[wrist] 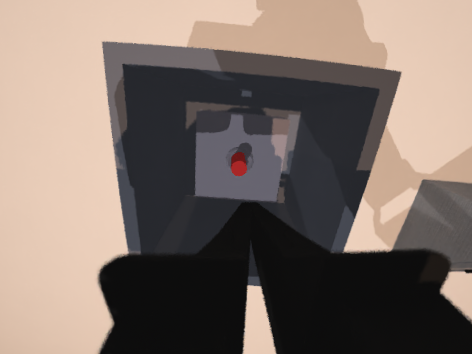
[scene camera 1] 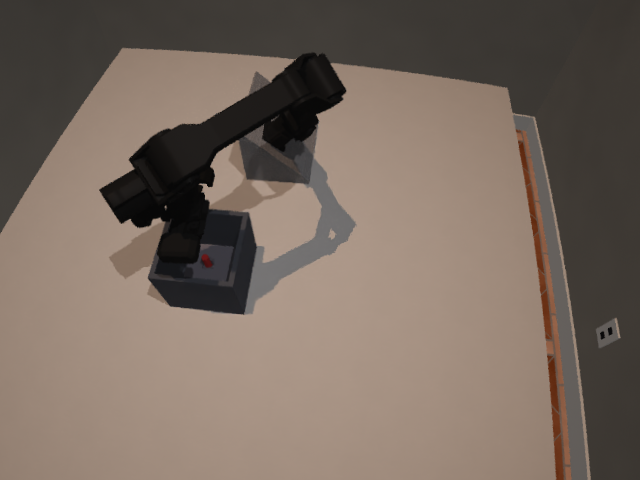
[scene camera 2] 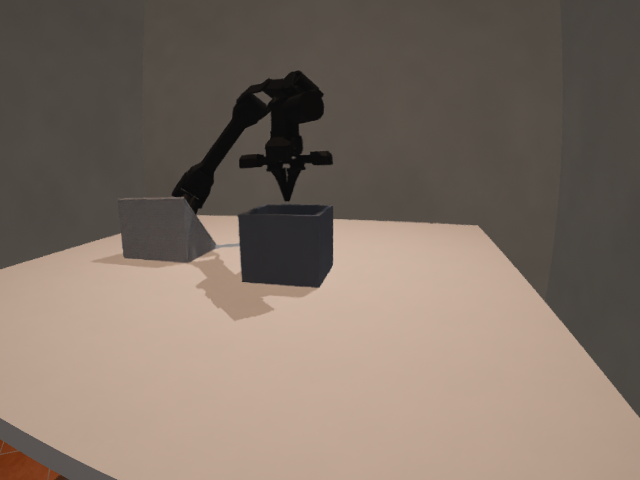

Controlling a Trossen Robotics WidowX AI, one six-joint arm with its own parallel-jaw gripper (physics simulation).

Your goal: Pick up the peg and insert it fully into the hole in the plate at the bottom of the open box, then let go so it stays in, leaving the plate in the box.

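Places are measured from the arm's base along level axes (x ahead, y left, z up), in millimetres.
Pixels of known places: gripper, fingertip midpoint: [wrist: 248, 209] [scene camera 1: 198, 238] [scene camera 2: 287, 201]; arm's base, origin of the base link: [scene camera 1: 274, 135] [scene camera 2: 179, 218].
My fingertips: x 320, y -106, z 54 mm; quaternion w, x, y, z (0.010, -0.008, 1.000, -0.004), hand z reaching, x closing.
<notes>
Ahead of a thing's pixels: the offset from my fingertips to its middle. Level surfaces: height alone.
The red peg {dx +4, dy -3, dz -107 mm} [scene camera 1: 206, 260] [wrist: 239, 165] stands roughly upright at the hole in the middle of the grey plate {dx +3, dy -2, dz -120 mm} [scene camera 1: 223, 258] [wrist: 212, 177]. A ring-shaped hole edge shows around its foot, and part of the peg stands above the plate. How deep it sits cannot be told. The plate lies at the bottom of the dark open box {dx +3, dy -2, dz -86 mm} [scene camera 1: 206, 297] [scene camera 2: 281, 248] [wrist: 150, 52]. My gripper [scene camera 2: 287, 199] [wrist: 248, 209] is shut and empty, pointing down just above the box's rim, apart from the peg. In scene camera 1 its fingertips are hidden by the arm.
The box walls stand high around the plate on the pale table {dz -154 mm} [scene camera 1: 361, 361] [scene camera 2: 330, 361]. A grey wedge-shaped block [scene camera 1: 273, 167] [scene camera 2: 155, 227] [wrist: 440, 225] stands near the arm's base. The arm reaches over the box and casts shadows on the table.
</notes>
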